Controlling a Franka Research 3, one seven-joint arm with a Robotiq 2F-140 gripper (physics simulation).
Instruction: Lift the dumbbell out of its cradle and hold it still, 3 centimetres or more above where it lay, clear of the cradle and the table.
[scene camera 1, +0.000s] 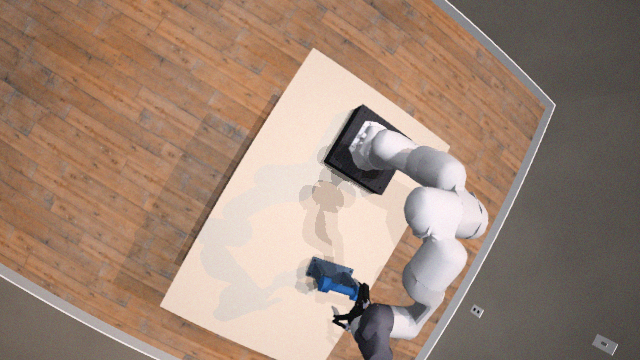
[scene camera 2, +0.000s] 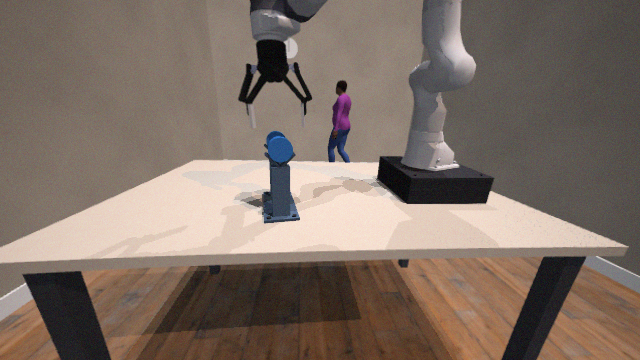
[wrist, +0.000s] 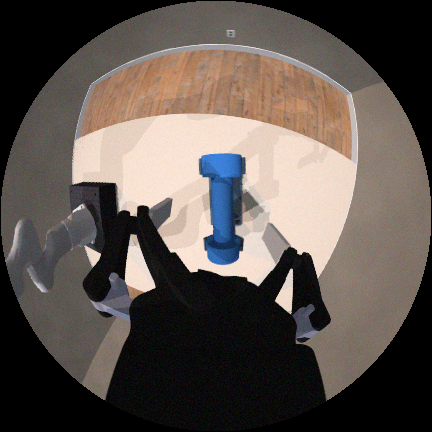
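Observation:
The blue dumbbell (scene camera 1: 339, 286) (scene camera 2: 280, 149) (wrist: 222, 210) lies level in its blue-grey cradle (scene camera 1: 320, 265) (scene camera 2: 280, 192) (wrist: 238, 200), which stands on the table (scene camera 1: 280, 140) (scene camera 2: 150, 245) (wrist: 150, 145). Its two thick ends rest in the cradle's holders, high above the base plate. My gripper (scene camera 1: 349, 301) (scene camera 2: 277, 125) (wrist: 218, 218) is wide open and empty, pointing down. In the scene camera 2 view its fingertips are above the dumbbell. In the wrist view one finger is on each side of the dumbbell's bar, which runs between them. The lower parts of the cradle are mostly hidden there.
The black base block (scene camera 1: 345, 155) (scene camera 2: 445, 190) (wrist: 107, 200) of the arm stands on the table, to the right of the cradle in the scene camera 2 view. A person (scene camera 2: 341, 117) in a purple top stands beyond the table. Shadows of the arm fall across the table top.

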